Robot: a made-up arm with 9 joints. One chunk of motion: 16 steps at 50 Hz.
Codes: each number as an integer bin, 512 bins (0 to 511) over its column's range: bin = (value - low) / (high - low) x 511, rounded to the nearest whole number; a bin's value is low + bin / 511 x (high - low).
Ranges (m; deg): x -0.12..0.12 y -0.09..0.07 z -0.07..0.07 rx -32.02..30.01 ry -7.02..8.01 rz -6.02..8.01
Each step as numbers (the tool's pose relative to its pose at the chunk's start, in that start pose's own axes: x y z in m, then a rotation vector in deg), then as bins.
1 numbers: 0.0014 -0.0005 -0.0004 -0.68 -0.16 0.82
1 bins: 258 286 254 258 233 249
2 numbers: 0.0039 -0.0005 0.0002 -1.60 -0.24 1.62
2 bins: 264 286 256 251 231 278
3 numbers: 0.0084 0.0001 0.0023 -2.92 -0.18 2.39
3 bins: 273 288 264 240 233 306
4 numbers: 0.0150 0.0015 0.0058 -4.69 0.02 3.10
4 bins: 287 292 277 225 239 332
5 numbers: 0.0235 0.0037 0.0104 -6.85 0.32 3.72
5 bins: 306 299 293 207 250 355
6 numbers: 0.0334 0.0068 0.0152 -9.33 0.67 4.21
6 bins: 327 309 311 187 261 373
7 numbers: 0.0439 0.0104 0.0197 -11.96 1.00 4.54
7 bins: 349 321 327 165 273 385
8 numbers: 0.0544 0.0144 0.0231 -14.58 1.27 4.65
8 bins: 371 333 340 144 282 389
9 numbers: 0.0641 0.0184 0.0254 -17.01 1.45 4.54
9 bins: 392 346 348 124 288 385
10 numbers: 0.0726 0.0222 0.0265 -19.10 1.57 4.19
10 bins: 410 358 352 106 292 372
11 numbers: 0.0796 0.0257 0.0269 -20.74 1.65 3.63
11 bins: 425 370 354 93 295 351
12 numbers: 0.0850 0.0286 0.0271 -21.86 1.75 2.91
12 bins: 436 379 354 84 298 325
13 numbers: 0.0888 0.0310 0.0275 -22.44 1.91 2.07
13 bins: 445 386 356 79 304 295
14 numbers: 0.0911 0.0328 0.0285 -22.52 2.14 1.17
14 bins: 449 392 360 78 311 262
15 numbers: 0.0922 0.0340 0.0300 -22.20 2.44 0.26
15 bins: 452 396 365 81 322 229
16 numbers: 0.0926 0.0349 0.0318 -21.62 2.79 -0.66
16 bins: 453 399 372 86 334 195
